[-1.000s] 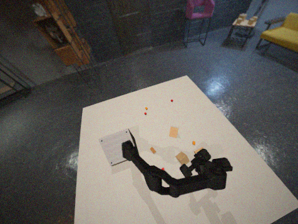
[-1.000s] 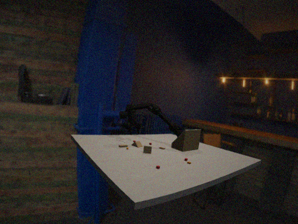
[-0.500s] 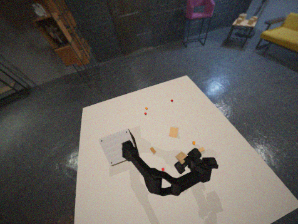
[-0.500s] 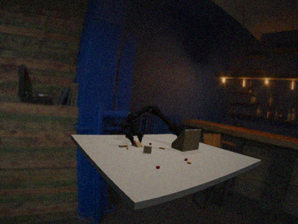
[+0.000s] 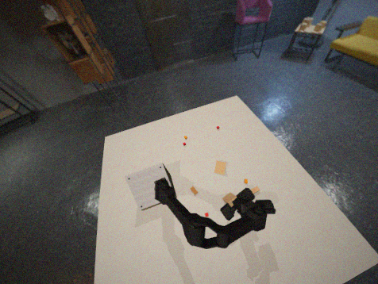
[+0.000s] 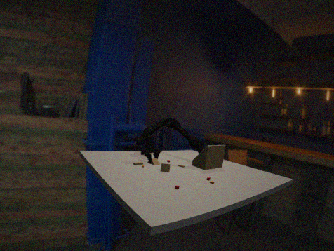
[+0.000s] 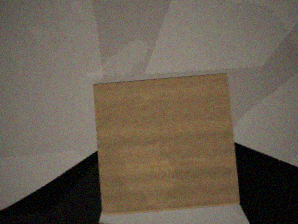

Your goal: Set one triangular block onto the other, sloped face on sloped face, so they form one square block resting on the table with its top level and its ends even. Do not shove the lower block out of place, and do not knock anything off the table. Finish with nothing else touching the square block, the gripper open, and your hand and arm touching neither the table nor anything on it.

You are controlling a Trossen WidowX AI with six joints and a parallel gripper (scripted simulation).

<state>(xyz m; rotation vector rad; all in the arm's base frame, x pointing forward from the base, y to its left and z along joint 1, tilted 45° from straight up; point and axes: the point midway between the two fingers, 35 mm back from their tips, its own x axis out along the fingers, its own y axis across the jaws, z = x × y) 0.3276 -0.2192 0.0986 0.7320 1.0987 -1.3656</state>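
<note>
My gripper tip is 14 cm short of the flat tan bar. Also, from my gripper tip: small wooden piece: 17 cm behind, 14 cm to the left, 1 cm below.
</note>
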